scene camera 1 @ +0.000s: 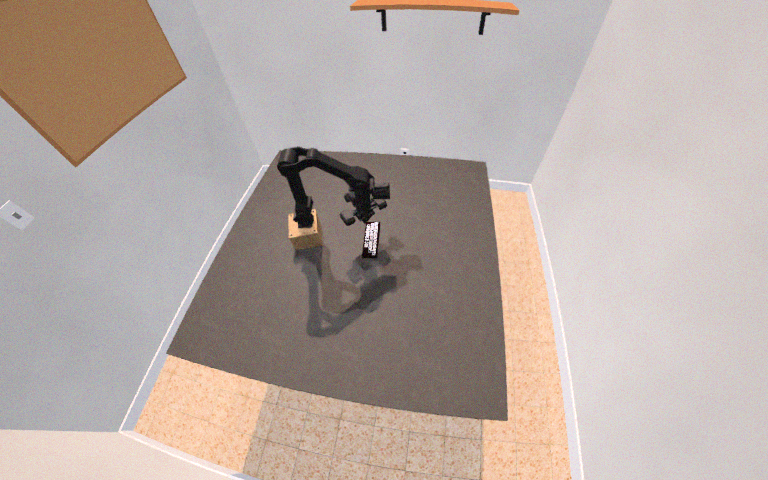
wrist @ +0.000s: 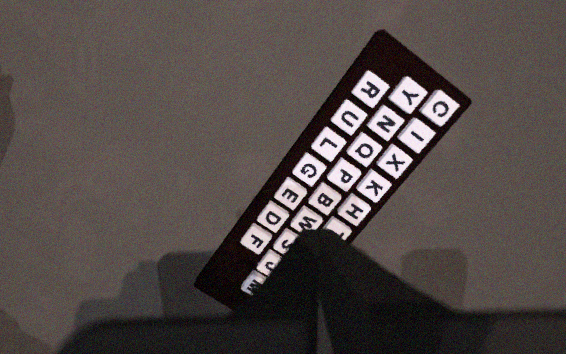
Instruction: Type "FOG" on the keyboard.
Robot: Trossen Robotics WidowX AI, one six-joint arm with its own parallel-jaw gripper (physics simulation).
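Places are measured from the arm's base along level axes (x right, y down, z ahead), in metres.
Where they show: gripper, fingertip midpoint: [scene camera 1: 364, 222] [wrist: 314, 241]; arm's base at its link origin: [scene camera 1: 305, 221].
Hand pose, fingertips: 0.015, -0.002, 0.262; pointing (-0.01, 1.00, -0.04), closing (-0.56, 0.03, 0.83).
Note:
Each offset is from my fingertips to the centre of the thing, as dx, dy, dz. Level surfaces: height alone.
The keyboard {+0.014, +0.096, +0.020} [scene camera 1: 371, 239] [wrist: 372, 57] is a dark slab with white lettered keys, lying slanted in the wrist view. The F key {+0.054, +0.090, +0.000} [wrist: 256, 239] is at the lower left end of its row, and the G key {+0.000, +0.090, +0.003} [wrist: 309, 170] is in the middle of the same row. The O key is not readable in the wrist view; part of the keys at the lower end is hidden behind the fingers. My gripper [scene camera 1: 368, 219] [wrist: 314, 241] is shut and empty. It is above the keyboard, and its fingertips overlap the keys near W, S and J in the wrist view.
The keyboard lies on a dark grey mat {dy +0.105} [scene camera 1: 419, 350]. The arm stands on a wooden block [scene camera 1: 306, 240] to the left of the keyboard. An orange shelf [scene camera 1: 434, 6] is on the back wall, and a brown board [scene camera 1: 84, 73] is on the left wall.

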